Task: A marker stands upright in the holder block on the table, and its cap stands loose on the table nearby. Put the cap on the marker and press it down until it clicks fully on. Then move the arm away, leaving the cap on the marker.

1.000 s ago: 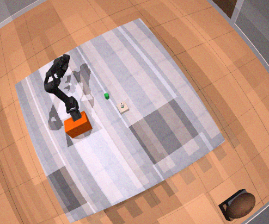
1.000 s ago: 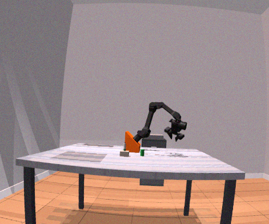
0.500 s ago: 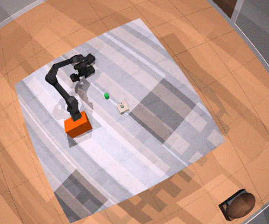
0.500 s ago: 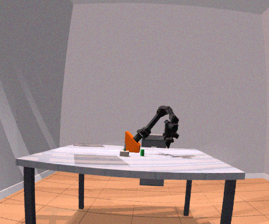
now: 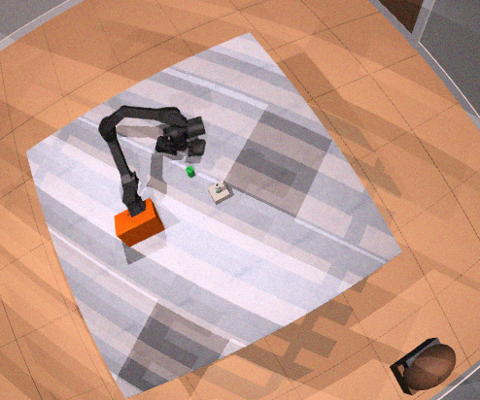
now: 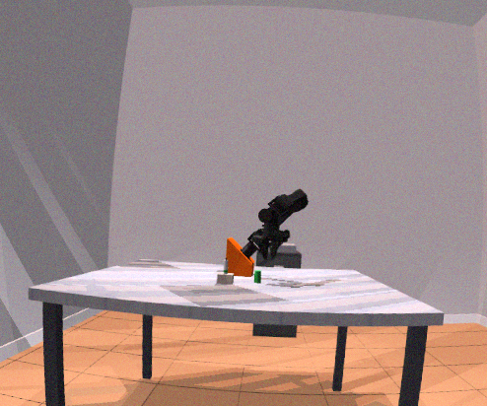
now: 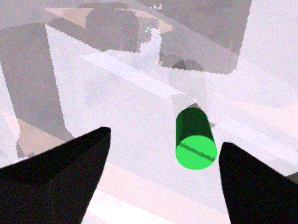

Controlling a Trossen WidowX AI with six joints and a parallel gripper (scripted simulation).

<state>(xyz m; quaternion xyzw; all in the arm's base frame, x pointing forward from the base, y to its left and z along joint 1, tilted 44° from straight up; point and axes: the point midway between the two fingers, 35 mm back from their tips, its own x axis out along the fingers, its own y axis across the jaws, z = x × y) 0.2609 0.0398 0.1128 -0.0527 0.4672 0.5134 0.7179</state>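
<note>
The green marker cap lies 80 mm below my gripper tip and 40 mm to the right of it. From my gripper tip the other things lie so: holder block 180 mm to the right, 80 mm below, 50 mm ahead.
</note>
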